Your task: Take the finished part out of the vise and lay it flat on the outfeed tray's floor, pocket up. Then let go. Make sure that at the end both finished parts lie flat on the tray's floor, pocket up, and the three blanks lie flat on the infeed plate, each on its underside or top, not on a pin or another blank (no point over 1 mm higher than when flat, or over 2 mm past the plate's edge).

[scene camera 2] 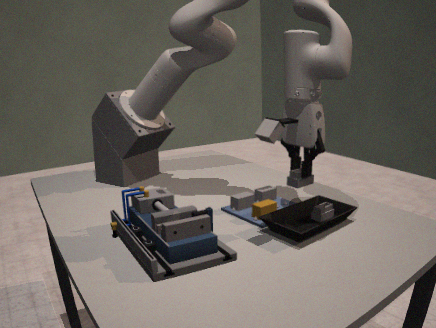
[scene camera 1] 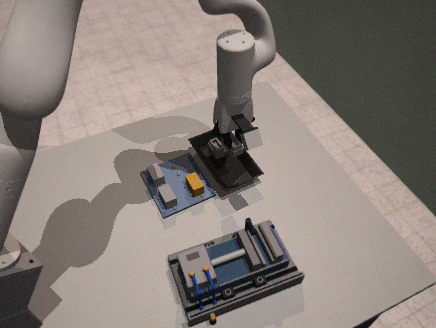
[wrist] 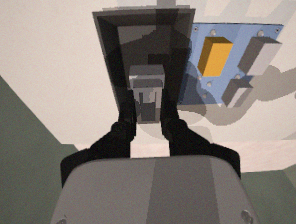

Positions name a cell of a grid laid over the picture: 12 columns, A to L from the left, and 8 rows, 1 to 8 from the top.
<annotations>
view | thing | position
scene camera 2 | my gripper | I5
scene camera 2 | vise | E7
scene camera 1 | my gripper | G4
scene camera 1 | vise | G7
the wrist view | my gripper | F4
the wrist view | orange block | I2
</annotations>
